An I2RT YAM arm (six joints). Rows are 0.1 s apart.
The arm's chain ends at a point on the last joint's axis. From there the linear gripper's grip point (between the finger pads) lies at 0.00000 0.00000 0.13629 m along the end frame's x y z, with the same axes.
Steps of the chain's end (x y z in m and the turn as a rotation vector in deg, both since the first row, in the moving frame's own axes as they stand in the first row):
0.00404 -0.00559 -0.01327 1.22 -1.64 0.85
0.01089 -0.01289 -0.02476 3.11 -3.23 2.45
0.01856 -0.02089 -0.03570 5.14 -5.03 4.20
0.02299 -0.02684 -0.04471 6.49 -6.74 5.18
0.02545 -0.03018 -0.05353 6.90 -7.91 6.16
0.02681 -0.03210 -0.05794 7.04 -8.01 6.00
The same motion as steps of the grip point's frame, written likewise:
0.00016 -0.00852 -0.01336 1.22 -1.64 0.85
0.00338 -0.02044 -0.02518 3.11 -3.23 2.45
0.00708 -0.03351 -0.03677 5.14 -5.03 4.20
0.00775 -0.04291 -0.04652 6.49 -6.74 5.18
0.00765 -0.04748 -0.05581 6.90 -7.91 6.16
0.00877 -0.04971 -0.06029 7.04 -8.01 6.00

